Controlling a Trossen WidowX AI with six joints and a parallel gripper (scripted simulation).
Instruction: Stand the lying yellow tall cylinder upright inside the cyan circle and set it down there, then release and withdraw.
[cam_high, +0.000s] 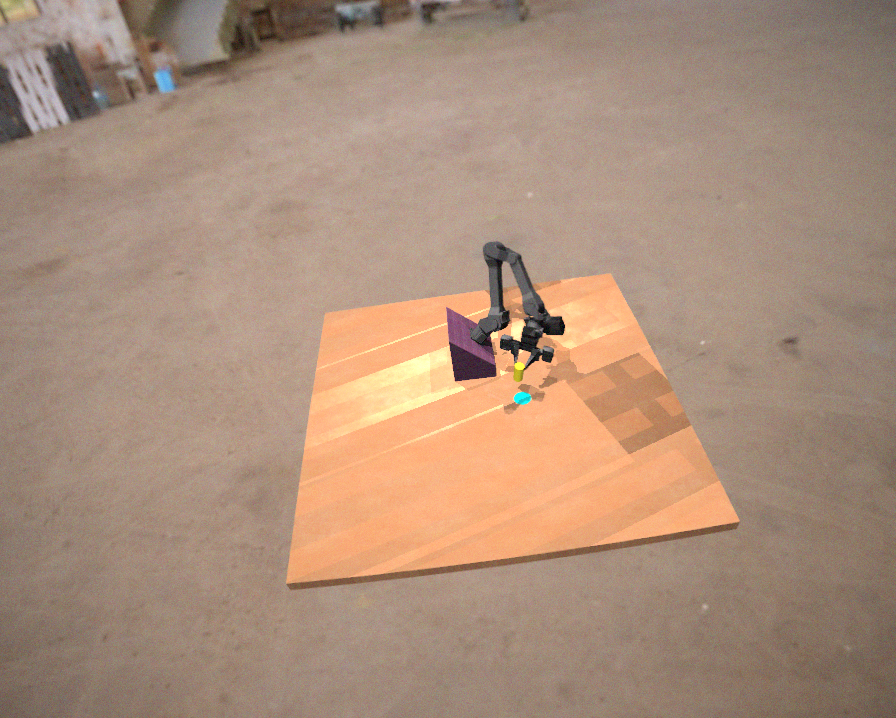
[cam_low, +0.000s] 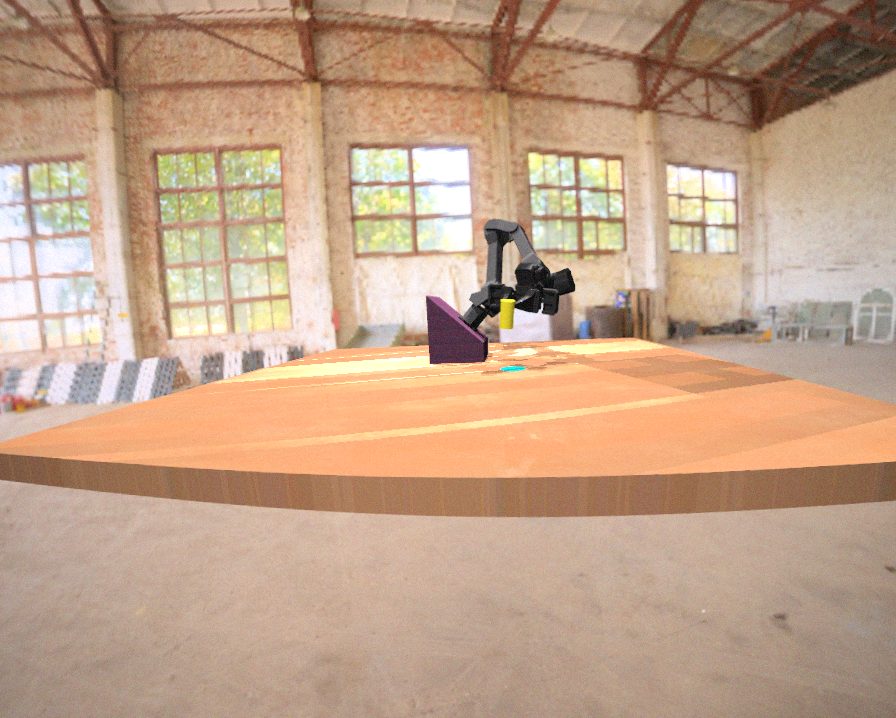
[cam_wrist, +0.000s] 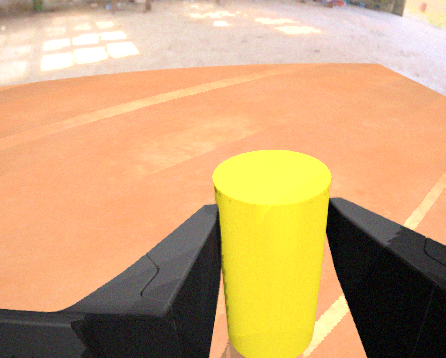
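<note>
Now: the cyan circle 15 cm below my gripper tip, 1 cm to the left of it and 1 cm behind it. Round my gripper tip: yellow cylinder 2 cm below.
</note>
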